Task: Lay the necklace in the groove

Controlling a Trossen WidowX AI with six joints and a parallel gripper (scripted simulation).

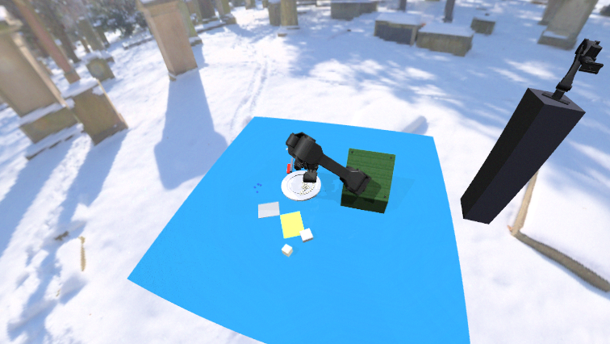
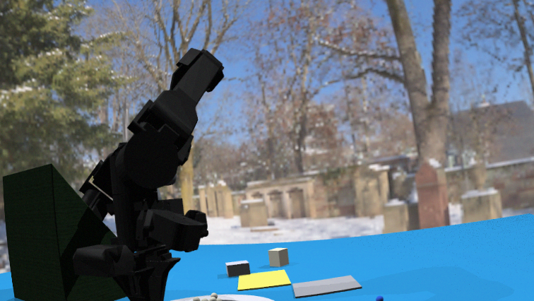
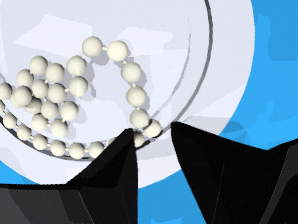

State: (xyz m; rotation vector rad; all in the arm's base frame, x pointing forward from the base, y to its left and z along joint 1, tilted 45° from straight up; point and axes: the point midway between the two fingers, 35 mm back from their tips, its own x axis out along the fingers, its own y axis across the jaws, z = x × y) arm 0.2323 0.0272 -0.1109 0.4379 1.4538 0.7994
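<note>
My gripper tip is now 5 cm short of the round white bead board, 4 cm to the right of it and 1 cm above it. Round my gripper tip: yellow tile (27 cm to the left, 2 cm below); then red object (15 cm ahead, 7 cm to the right, 1 cm below); then grey tile (23 cm to the left, 14 cm ahead, 2 cm below).
</note>
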